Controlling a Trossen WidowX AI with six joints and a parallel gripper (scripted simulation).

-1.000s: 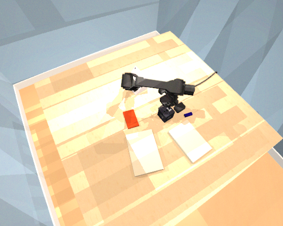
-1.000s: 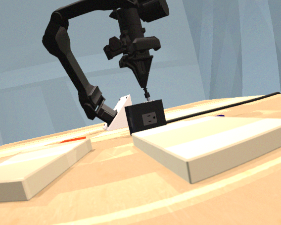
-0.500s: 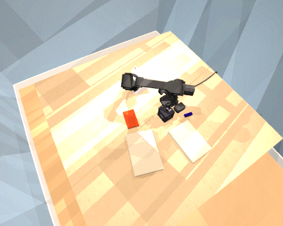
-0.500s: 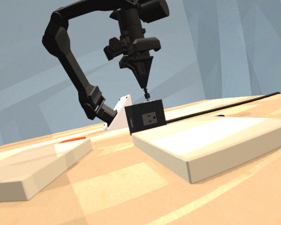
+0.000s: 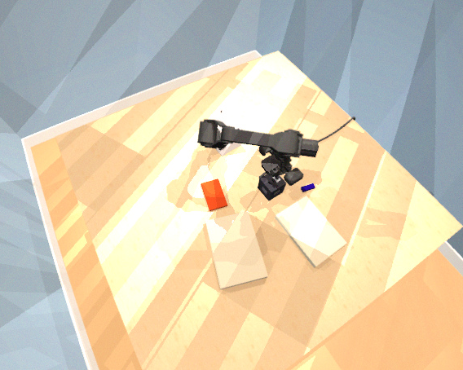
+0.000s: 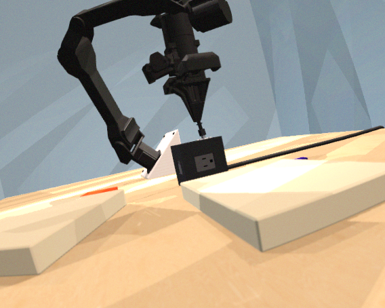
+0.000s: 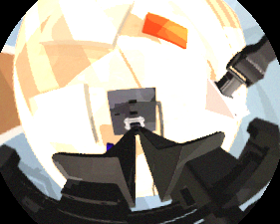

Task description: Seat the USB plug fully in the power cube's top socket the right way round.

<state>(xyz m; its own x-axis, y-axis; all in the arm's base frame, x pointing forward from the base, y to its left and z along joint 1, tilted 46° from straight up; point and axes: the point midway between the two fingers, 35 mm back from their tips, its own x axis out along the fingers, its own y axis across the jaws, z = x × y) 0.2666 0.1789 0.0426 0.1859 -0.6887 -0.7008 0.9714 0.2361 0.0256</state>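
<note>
The usb plug lies 2 cm below my gripper tip. From my gripper tip the other things lie so: red flat block (7 cm behind, 23 cm to the right, 10 cm below); then small dark blue block (6 cm ahead, 14 cm to the left, 10 cm below).
</note>
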